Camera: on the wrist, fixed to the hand. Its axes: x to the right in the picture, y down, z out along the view.
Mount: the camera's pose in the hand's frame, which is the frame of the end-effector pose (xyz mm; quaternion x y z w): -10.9 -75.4 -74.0 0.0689 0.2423 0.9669 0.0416
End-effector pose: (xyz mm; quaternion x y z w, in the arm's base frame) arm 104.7 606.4 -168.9 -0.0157 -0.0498 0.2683 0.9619
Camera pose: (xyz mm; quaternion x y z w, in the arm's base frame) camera 141.9 536.0 -239.2 0.0475 -0.2647 -0.9408 0.2063
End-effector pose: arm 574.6 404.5 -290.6 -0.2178 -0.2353 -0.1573 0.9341
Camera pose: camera 563.0 306.5 -329.8 -0.1341 0.4163 0.8600 0.2629
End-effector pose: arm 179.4 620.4 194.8 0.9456 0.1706 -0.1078 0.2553
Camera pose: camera 149.6 717.1 227.0 0.2480 -0.8527 0.4597 0.0084
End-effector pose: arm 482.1 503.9 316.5 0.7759 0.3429 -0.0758 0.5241
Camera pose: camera 409.9 579.2 296.8 -0.4183 0.6142 -0.6679 0.0414
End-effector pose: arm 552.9 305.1 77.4 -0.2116 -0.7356 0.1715 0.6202
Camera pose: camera 619.9 234.4 119.8 -0.7189 0.3361 0.6062 0.0528
